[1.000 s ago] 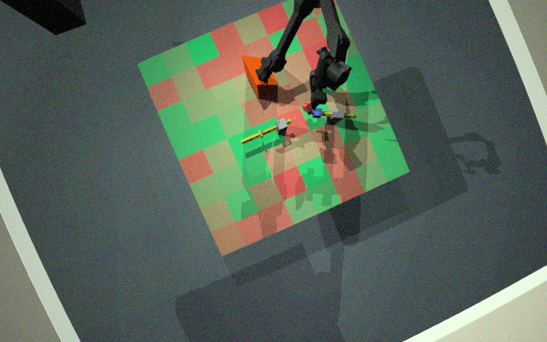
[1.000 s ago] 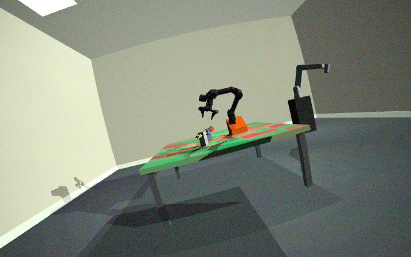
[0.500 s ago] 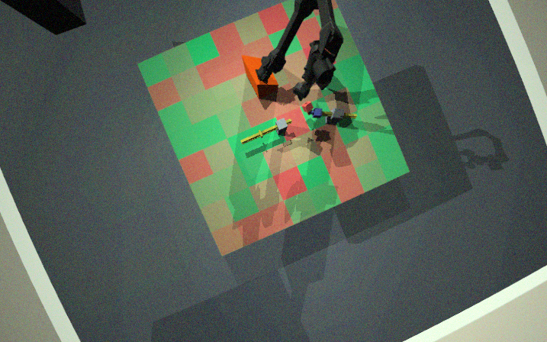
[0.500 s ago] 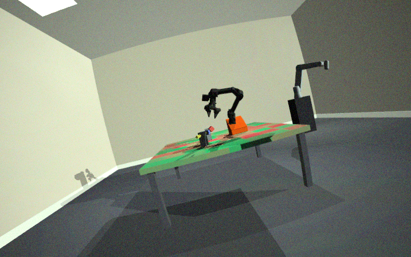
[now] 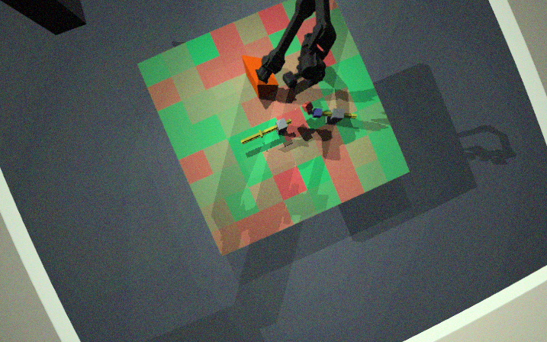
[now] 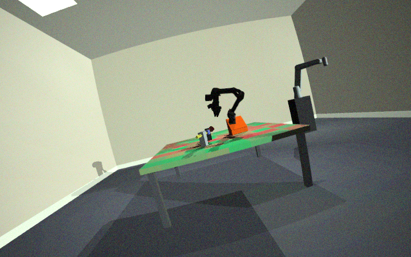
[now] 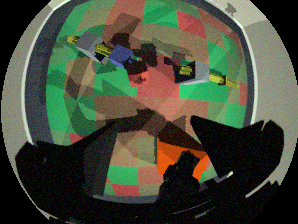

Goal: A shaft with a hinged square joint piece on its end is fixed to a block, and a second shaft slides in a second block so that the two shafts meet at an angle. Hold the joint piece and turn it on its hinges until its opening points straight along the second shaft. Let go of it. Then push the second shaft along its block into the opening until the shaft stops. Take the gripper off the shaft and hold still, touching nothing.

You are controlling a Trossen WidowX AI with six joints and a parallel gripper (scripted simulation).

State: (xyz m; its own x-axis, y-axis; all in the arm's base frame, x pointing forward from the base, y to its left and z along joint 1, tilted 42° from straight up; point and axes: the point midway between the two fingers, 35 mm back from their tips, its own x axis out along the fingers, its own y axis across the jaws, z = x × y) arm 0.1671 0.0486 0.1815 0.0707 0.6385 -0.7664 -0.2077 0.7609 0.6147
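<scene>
The red square joint piece is 8 cm ahead of my gripper tip, 3 cm to the left of it and 10 cm below it.
</scene>
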